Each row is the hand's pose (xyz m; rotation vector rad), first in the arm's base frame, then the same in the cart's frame.
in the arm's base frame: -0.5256 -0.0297 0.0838 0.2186 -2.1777 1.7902
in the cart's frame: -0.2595 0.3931 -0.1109 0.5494 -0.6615 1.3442
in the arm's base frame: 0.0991 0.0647 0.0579 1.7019 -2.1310 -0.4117
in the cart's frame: -0.1461 0.0851 -0.6513 0.3652 -1.2979 -0.6185
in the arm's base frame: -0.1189 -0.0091 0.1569 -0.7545 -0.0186 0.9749
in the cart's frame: -0.0952 0.1800 -0.4251 -0.5235 1.5697 0.9382
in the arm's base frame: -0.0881 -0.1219 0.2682 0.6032 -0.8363 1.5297
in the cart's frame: 0.0291 0.0979 -0.3628 0.7257 0.5016 0.6858
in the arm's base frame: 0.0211 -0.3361 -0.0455 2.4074 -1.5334 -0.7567
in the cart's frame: -0.2317 -0.1989 -0.3523 0.7602 -1.2697 -1.2602
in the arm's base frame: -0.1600 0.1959 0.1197 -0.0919 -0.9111 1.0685
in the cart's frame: -0.1577 0.3549 -0.5280 -0.0699 0.6143 0.7695
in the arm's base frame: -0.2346 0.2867 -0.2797 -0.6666 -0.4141 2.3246
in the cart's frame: -0.5695 0.3858 -0.5808 0.5414 0.9653 1.9736
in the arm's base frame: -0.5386 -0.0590 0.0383 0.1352 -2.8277 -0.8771
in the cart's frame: -0.3043 0.3687 -0.0884 -0.7821 -1.7112 0.0360
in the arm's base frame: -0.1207 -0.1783 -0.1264 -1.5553 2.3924 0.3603
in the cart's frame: -0.3562 -0.0090 -0.3541 0.5022 -1.9430 -0.3533
